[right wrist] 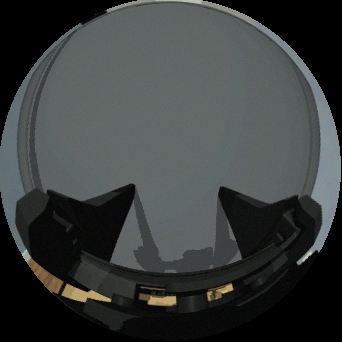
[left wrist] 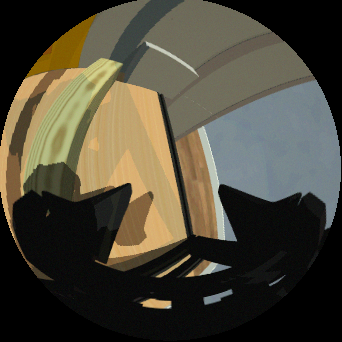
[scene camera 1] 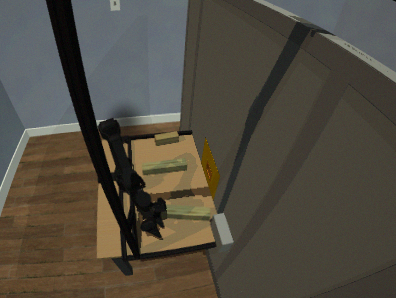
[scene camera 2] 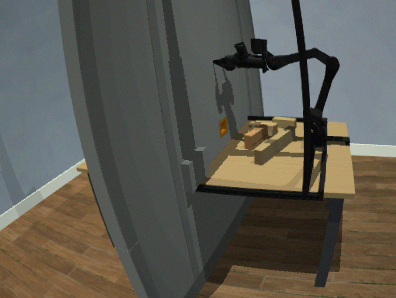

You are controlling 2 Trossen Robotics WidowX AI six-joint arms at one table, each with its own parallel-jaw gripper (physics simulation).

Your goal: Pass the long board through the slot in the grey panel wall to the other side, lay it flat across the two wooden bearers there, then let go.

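Places are measured from the left arm's base along level axes (x ahead, y left, z up), in millimetres.
Where they show: left gripper, fingertip midpoint: (left wrist: 175, 188) (scene camera 1: 162, 232); right gripper, fingertip midpoint: (right wrist: 178, 190) (scene camera 2: 217, 60); right arm's base, origin of the base link: (scene camera 2: 319, 144).
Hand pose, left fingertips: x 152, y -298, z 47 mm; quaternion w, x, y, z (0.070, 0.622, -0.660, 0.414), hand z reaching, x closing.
Observation:
Each offset is from my left fingertips to the top centre of the thing. "pt": to the spot under its first point.
Two greenish timbers lie apart on the table in scene camera 1: an upper timber {dx +66, dy +396, dz -19 mm} (scene camera 1: 165, 167) and a lower timber {dx +118, dy +102, dz -19 mm} (scene camera 1: 190, 213) (left wrist: 65, 120). A long timber {dx +574, dy +261, dz -7 mm} (scene camera 2: 274, 146) lies diagonally beside an orange-brown block {dx +466, dy +330, dz -3 mm} (scene camera 2: 256, 136) on the other side. I cannot tell for certain which are the board and bearers. A slot frame (scene camera 2: 220, 131) shows in the grey panel wall (scene camera 1: 300, 125) (scene camera 2: 125, 125) (right wrist: 170, 100). My left gripper (scene camera 1: 161, 232) (left wrist: 175, 188) is open and empty, beside the lower timber's near end. My right gripper (scene camera 2: 216, 63) (right wrist: 178, 190) is open and empty, high by the wall.
A yellow plate {pt dx +280, dy +206, dz +41 mm} (scene camera 1: 213, 180) (left wrist: 62, 50) is on the wall. A grey block {pt dx +249, dy -53, dz +34 mm} (scene camera 1: 222, 230) stands at the wall near the table corner. A pale wooden block {dx +108, dy +615, dz -16 mm} (scene camera 1: 166, 139) lies near the back rail. Another pale block {dx +561, dy +568, dz -22 mm} (scene camera 2: 285, 121) lies behind the long timber. Dark posts rise beside both arms.

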